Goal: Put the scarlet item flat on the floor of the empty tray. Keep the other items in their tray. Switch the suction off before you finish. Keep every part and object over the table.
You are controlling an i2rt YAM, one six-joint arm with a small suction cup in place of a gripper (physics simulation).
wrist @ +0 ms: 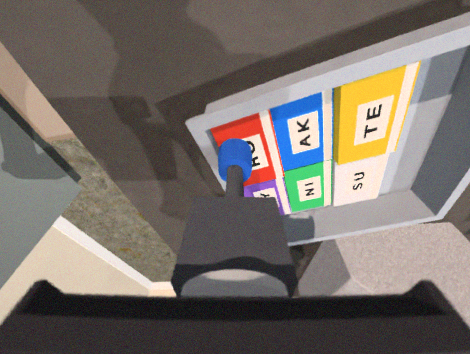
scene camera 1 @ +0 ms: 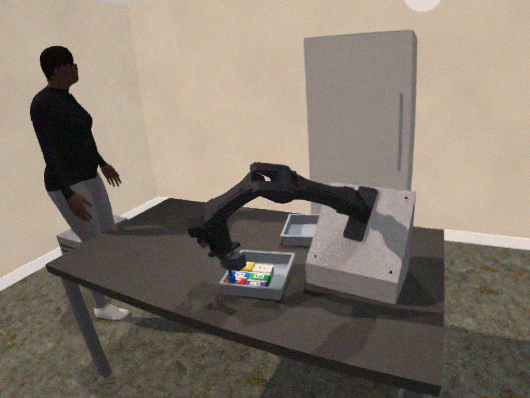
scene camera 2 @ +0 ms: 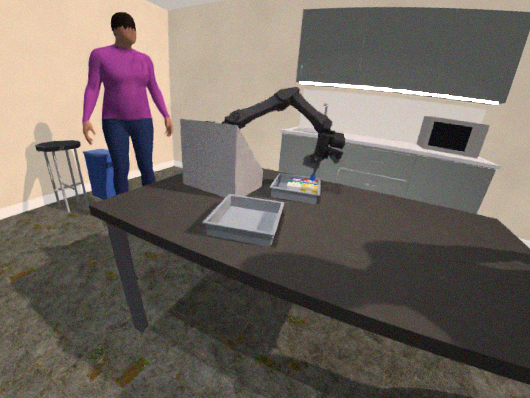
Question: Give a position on a grey tray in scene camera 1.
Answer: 299, 229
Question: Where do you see a grey tray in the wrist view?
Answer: At 418, 185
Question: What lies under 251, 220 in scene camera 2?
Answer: A grey tray.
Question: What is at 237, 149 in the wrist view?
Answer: My suction cup.
